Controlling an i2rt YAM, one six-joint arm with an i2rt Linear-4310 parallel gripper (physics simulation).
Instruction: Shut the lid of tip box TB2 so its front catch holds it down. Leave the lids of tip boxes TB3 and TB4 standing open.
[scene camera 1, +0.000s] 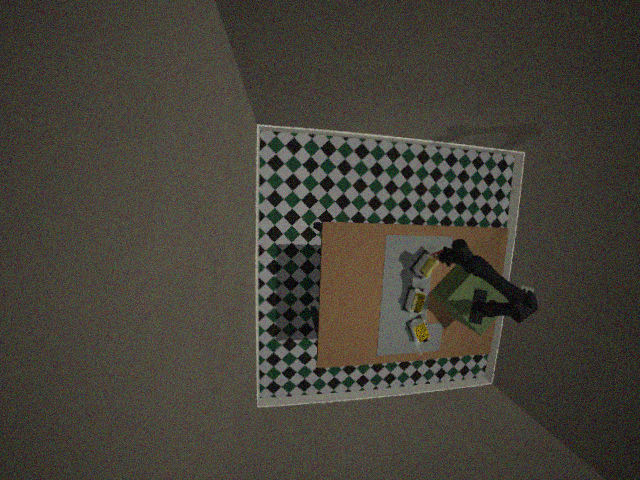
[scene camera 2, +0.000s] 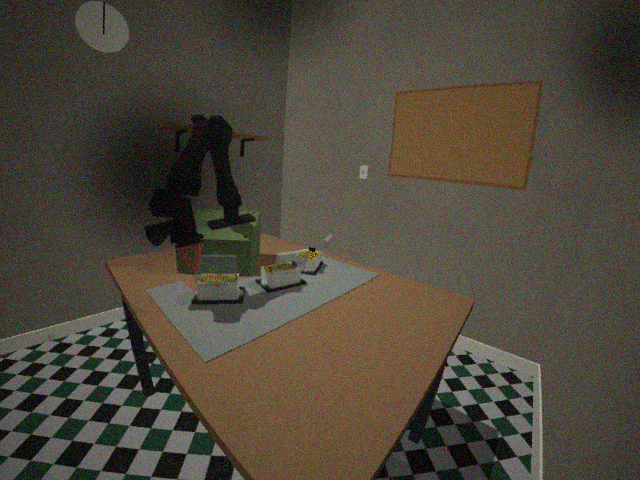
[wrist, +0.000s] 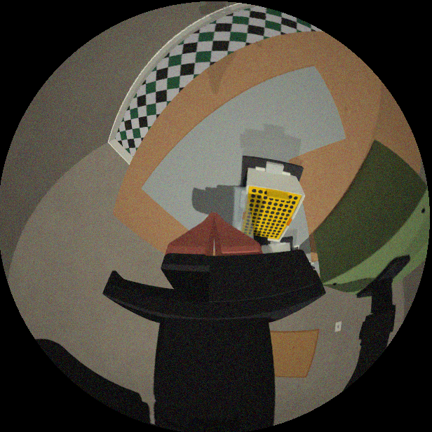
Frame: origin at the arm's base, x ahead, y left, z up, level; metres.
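Where they show: gripper, fingertip midpoint: (scene camera 1: 431, 254) (scene camera 2: 195, 270); arm's base at its link origin: (scene camera 1: 477, 306) (scene camera 2: 231, 222).
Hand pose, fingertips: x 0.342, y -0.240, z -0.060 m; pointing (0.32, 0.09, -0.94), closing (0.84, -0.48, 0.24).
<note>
Each offset is from my fingertips to the top centre of the thing. "pt": to the spot under its first point. Level surfaces: height alone.
Three white tip boxes with yellow racks stand in a row; no labels are readable, so I cannot tell which is TB2, TB3 or TB4. The nearest tip box @[pt dx +0.013, dy +0.070, dz -0.011 m] (scene camera 1: 425, 265) (scene camera 2: 218, 288) (wrist: 272, 181) has its clear lid @[pt dx +0.007, dy +0.069, dz +0.016 m] (scene camera 2: 219, 262) raised. The middle tip box @[pt dx +0.045, dy +0.271, dz +0.026 m] (scene camera 1: 415, 300) (scene camera 2: 280, 276) has a pale raised panel @[dx +0.032, dy +0.306, dz +0.036 m] (scene camera 2: 290, 255) behind it. The far tip box @[dx -0.128, dy +0.488, dz -0.052 m] (scene camera 1: 419, 330) (scene camera 2: 312, 262) has a raised lid @[pt dx -0.047, dy +0.539, dz +0.024 m] (scene camera 2: 328, 238). My gripper (scene camera 1: 437, 254) (scene camera 2: 194, 268) (wrist: 213, 217) is shut and empty, its red fingertips beside the nearest box, close to its raised lid. Contact is unclear.
A blue-grey mat @[dz -0.118 m] (scene camera 1: 395, 320) (scene camera 2: 206, 346) (wrist: 280, 100) lies under the boxes on the wooden table @[dz -0.121 m] (scene camera 1: 351, 299) (scene camera 2: 330, 392). A large green block (scene camera 1: 478, 289) (scene camera 2: 219, 255) (wrist: 365, 215) stands behind the row, near the arm base.
</note>
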